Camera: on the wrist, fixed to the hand. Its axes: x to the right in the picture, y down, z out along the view.
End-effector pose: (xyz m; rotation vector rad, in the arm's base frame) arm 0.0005 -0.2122 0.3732 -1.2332 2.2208 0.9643
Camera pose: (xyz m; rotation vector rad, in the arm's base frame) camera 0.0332 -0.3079 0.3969 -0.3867 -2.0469 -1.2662
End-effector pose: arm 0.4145 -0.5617 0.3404 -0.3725 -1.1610 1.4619
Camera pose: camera 0.5060 -0.5141 0.3532 2.1819 0.8348 -2.0980
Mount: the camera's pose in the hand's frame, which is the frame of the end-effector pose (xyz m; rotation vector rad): 0.0217 -0.0543 -0.0859 -0.5378 0.3925 1.5634
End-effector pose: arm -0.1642 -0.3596 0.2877 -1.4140 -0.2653 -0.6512
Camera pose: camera -0.1950 -0.4493 0.3302 -1.4729 1.3147 0.3679
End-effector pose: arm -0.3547 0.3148 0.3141 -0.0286 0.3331 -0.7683
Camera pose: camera -0.4032 0.2689 0.2345 -0.1058 0.7714 0.8933
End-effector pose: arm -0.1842 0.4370 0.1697 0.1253 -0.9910 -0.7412
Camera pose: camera -0.1365 0.3632 0.1142 -0.8675 -0.2582 0.4855
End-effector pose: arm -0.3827 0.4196 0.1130 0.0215 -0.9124 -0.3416
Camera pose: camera -0.3189 0.3510 0.0681 -1.0340 -0.2257 0.8655
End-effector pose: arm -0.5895 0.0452 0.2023 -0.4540 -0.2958 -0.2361
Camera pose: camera -0.5655 -0.0453 0.1572 -1.0212 0.5647 1.1448
